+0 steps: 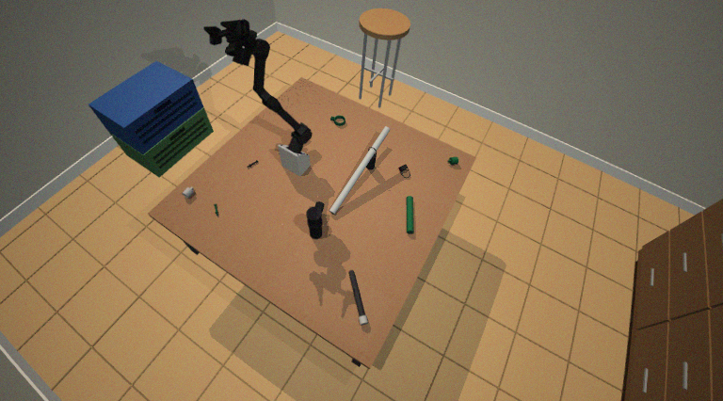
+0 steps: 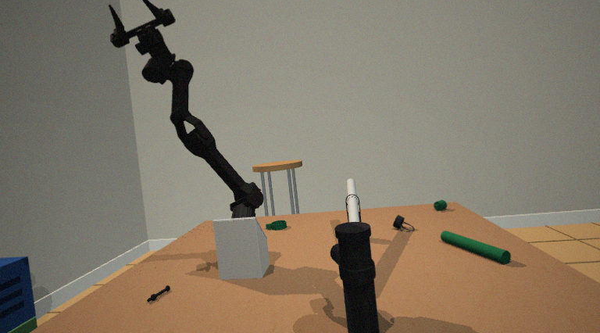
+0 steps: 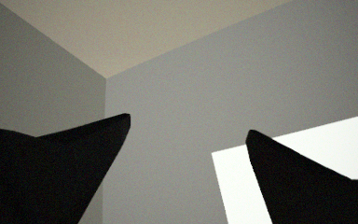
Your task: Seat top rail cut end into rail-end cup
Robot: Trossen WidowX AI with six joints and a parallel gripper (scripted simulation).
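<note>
The black cup lies 70 cm below my gripper tip, 53 cm ahead of it and 3 cm to the right of it. The rest, counted from my gripper tip: loop cap 72 cm below, 51 cm ahead, 42 cm to the left; green ring 81 cm below, 56 cm to the left, 14 cm ahead; bolt 81 cm below, 1 cm to the right, 1 cm ahead.
</note>
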